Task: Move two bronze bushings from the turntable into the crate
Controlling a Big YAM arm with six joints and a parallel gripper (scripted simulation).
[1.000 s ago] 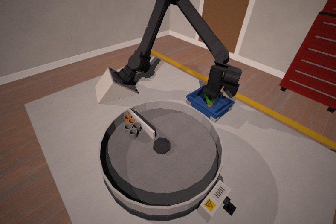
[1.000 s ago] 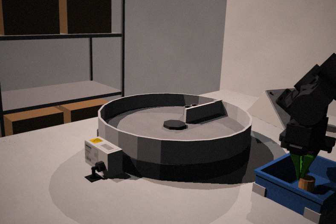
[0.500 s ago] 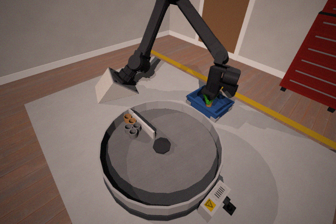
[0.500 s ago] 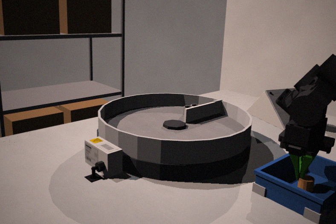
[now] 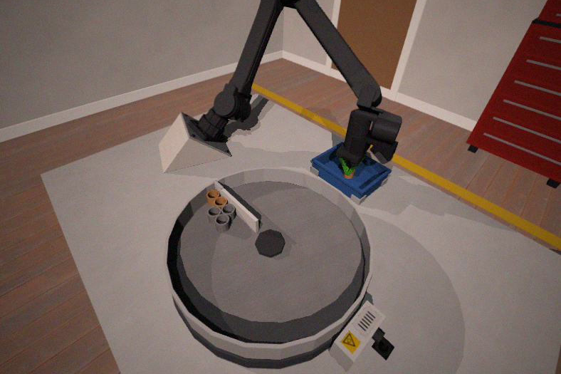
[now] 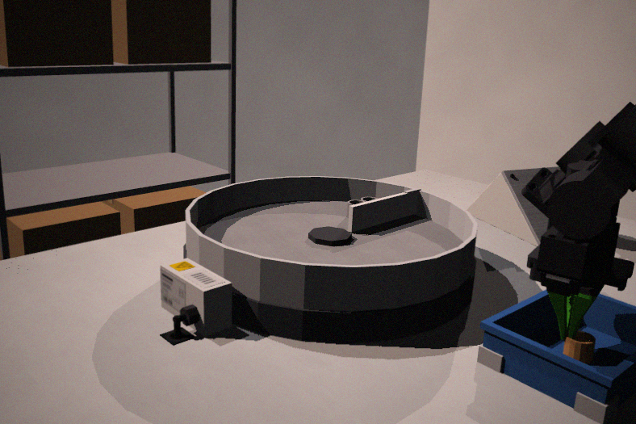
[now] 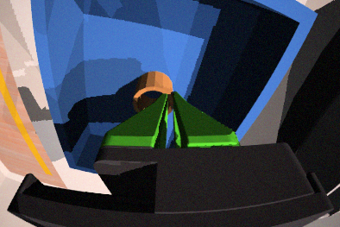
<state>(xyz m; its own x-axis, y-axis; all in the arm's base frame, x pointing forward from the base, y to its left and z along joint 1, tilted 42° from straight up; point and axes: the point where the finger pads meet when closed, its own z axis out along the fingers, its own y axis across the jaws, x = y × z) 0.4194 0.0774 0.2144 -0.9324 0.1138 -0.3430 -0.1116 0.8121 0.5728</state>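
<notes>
The blue crate lies 10 mm to the left of my hand and 10 mm below it. The rest, counted from my hand: turntable 10 mm ahead, 360 mm to the right, 20 mm above.
</notes>
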